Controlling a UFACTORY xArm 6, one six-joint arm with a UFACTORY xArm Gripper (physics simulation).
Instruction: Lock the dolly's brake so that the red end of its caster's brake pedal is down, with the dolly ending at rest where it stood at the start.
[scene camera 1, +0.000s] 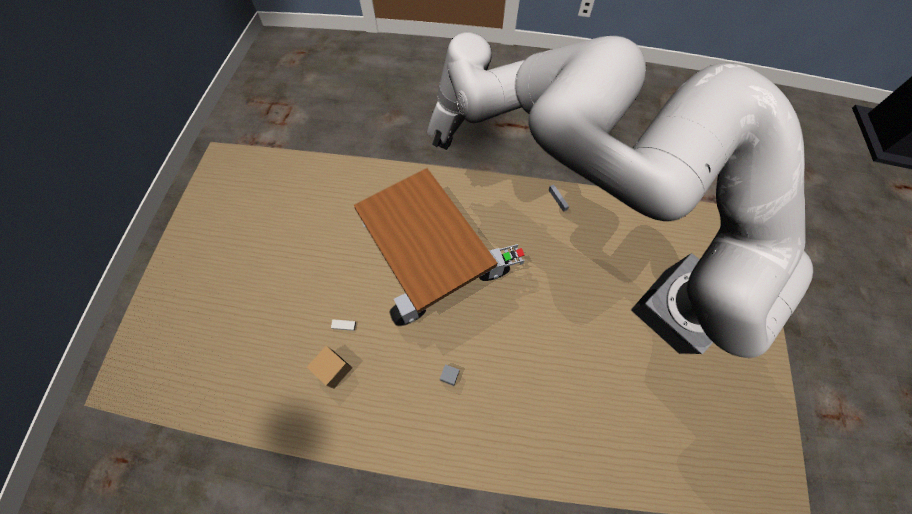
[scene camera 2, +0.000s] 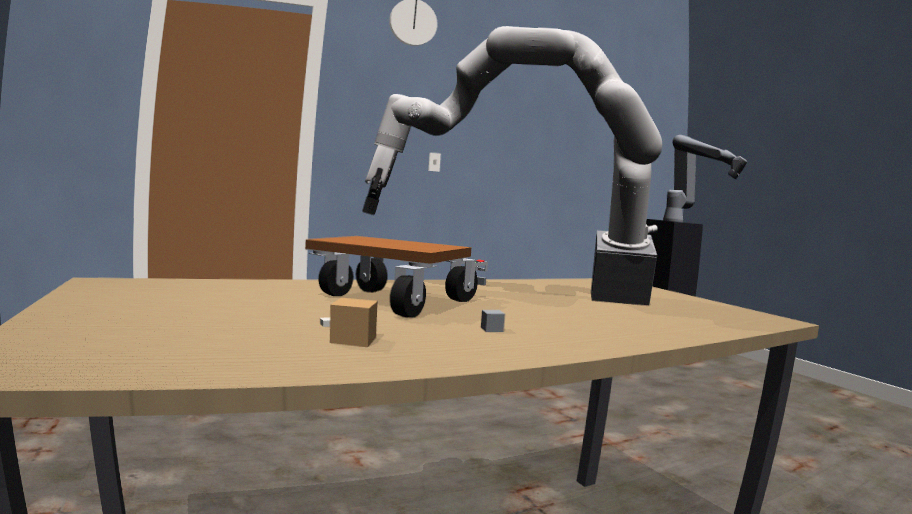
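Where they show: gripper, fingertip midpoint: (scene camera 1: 442, 144) (scene camera 2: 368, 213); arm's base, origin of the base link: (scene camera 2: 625, 241).
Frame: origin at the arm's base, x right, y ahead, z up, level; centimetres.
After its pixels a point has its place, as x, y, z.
The dolly (scene camera 1: 424, 236) @(6.7, 59.0, -2.9) (scene camera 2: 389, 245) @(2.5, 61.1, -2.9) stands on its black wheels, its red-brown wooden deck level. A metal brake pedal sticks out from the caster (scene camera 1: 497, 258) @(5.5, 42.2, -5.8) (scene camera 2: 469, 274) @(3.5, 42.0, -8.9) at the deck's right corner. Its red end (scene camera 1: 520, 252) @(8.2, 37.2, -6.4) (scene camera 2: 480, 261) @(8.3, 37.0, -6.6) is the outer one; its green end (scene camera 1: 507, 256) @(6.8, 40.0, -6.6) is nearer the deck. In scene camera 2 the red end shows just below deck height; the green end cannot be made out, so the pedal's tilt is hard to tell. My gripper (scene camera 1: 441, 141) @(28.6, 58.8, 2.6) (scene camera 2: 369, 207) @(28.6, 58.8, 2.6) is shut and empty, high above and behind the deck, apart from the dolly and pedal.
On the table (scene camera 1: 210, 268) @(-5.5, 114.4, -15.3) (scene camera 2: 191, 344) @(-24.9, 99.8, -15.3) lie a grey bar (scene camera 1: 558, 197) @(29.8, 28.0, -13.4) behind the pedal, a white block (scene camera 1: 343, 325) @(-13.7, 75.0, -14.3) (scene camera 2: 325, 321) @(-14.7, 77.4, -14.4), an orange-brown box (scene camera 1: 328, 366) @(-23.9, 74.1, -9.4) (scene camera 2: 352, 323) @(-26.7, 75.6, -11.9) and a grey cube (scene camera 1: 449, 374) @(-20.6, 48.6, -12.0) (scene camera 2: 492, 321) @(-22.0, 49.5, -13.4). My arm's base block (scene camera 1: 664, 306) @(-1.5, 6.5, -1.5) (scene camera 2: 622, 274) @(-4.1, 3.8, -7.8) stands at the right.
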